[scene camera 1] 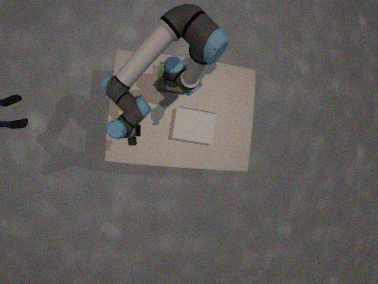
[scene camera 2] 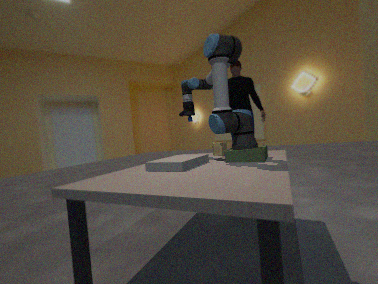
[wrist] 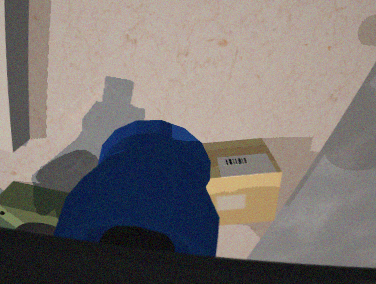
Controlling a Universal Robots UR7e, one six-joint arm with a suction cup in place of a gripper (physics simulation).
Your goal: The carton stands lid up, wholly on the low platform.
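Seen in the pictures: end effector, tool point: point(scene camera 2: 190, 121) point(wrist: 154, 172); arm's base, origin of the base link: point(scene camera 1: 172, 77) point(scene camera 2: 244, 148).
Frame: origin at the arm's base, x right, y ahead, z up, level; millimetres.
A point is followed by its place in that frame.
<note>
The tan carton point(scene camera 2: 219, 148) @(x 254, y 217, z -14 mm) point(wrist: 245, 197) @(x 345, y 248, z 29 mm) stands on the table, apart from the platform. Its upper face shows a brown band and a barcode label in the wrist view, and a pale label is on one side. The blue cup hides its left part there. In scene camera 1 the arm covers most of it. The low platform point(scene camera 1: 195, 126) @(x -188, y 367, z -23 mm) point(scene camera 2: 175, 163) @(x -352, y 302, z -29 mm) is a flat pale grey block on the table; its side point(wrist: 18, 70) @(x -21, y 357, z -47 mm) shows at the wrist view's upper left. My gripper, a blue suction cup point(scene camera 2: 190, 119) point(wrist: 155, 150), is open and hangs high above the table, holding nothing.
A green open box point(scene camera 1: 161, 84) @(x 84, y 58, z 0 mm) point(scene camera 2: 246, 154) @(x -105, y -17, z -27 mm) point(wrist: 37, 197) @(x -28, y 101, z -41 mm) stands near the arm's base. The table point(scene camera 1: 225, 155) @(x -460, y 598, z -71 mm) point(scene camera 2: 200, 187) @(x -617, y 85, z -70 mm) bears all of these. Arm shadows fall across it. A person point(scene camera 2: 241, 92) stands behind the arm.
</note>
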